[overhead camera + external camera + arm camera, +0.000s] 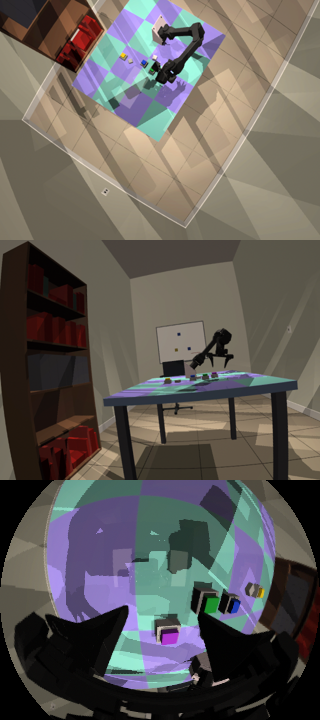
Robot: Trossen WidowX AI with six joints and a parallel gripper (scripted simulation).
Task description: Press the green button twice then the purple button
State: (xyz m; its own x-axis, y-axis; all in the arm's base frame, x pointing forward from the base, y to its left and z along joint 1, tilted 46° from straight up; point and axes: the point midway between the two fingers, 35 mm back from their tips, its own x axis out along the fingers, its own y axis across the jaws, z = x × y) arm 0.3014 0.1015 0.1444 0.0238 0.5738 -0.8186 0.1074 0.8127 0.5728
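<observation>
Now: gripper tip 10 cm to the left of the green button, 4 cm above it and 2 cm past it. Round my gripper tip: blue button: 19 cm to the right, 4 cm below, 4 cm behind; white block: 14 cm to the right, 13 cm behind, 6 cm below; purple button: 9 cm behind, 4 cm below, 2 cm to the right.
</observation>
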